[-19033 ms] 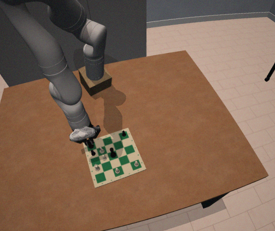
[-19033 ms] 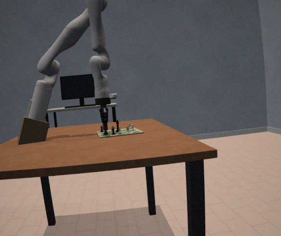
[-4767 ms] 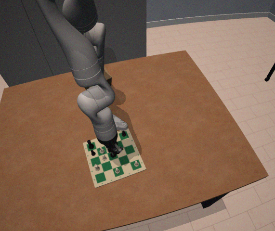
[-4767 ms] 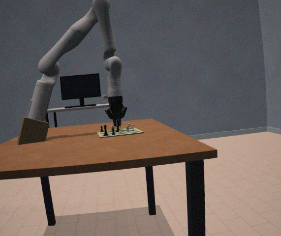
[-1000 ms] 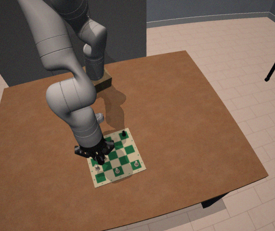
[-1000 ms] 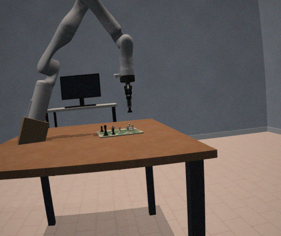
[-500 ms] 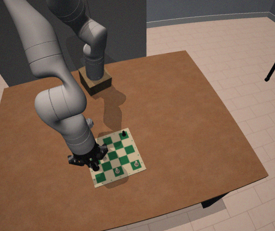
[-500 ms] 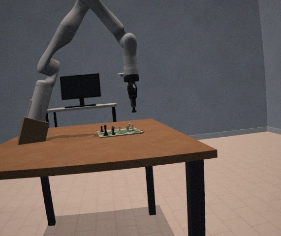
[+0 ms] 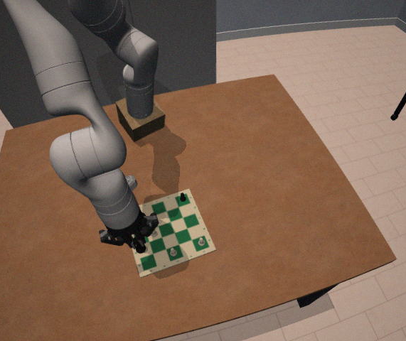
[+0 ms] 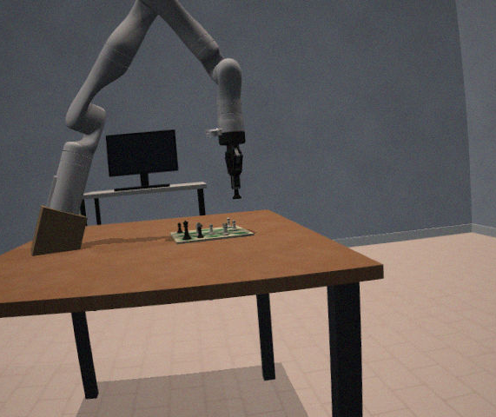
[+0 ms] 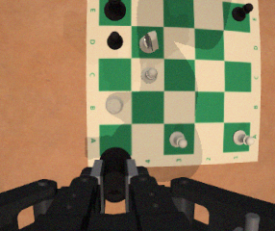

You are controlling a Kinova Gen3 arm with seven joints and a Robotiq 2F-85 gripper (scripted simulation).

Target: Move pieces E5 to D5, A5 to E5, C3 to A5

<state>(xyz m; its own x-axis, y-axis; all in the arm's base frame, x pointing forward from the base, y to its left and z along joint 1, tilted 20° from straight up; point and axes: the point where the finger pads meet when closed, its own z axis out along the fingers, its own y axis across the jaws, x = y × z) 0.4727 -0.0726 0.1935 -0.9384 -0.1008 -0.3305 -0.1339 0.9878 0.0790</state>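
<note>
Now: hand 130 mm above the white rook, 40 mm past it and 10 mm to the left of it. The rest, counted from my hand: tall black piece (20 mm below); chessboard (150 mm below, 90 mm behind, 60 mm to the left).
</note>
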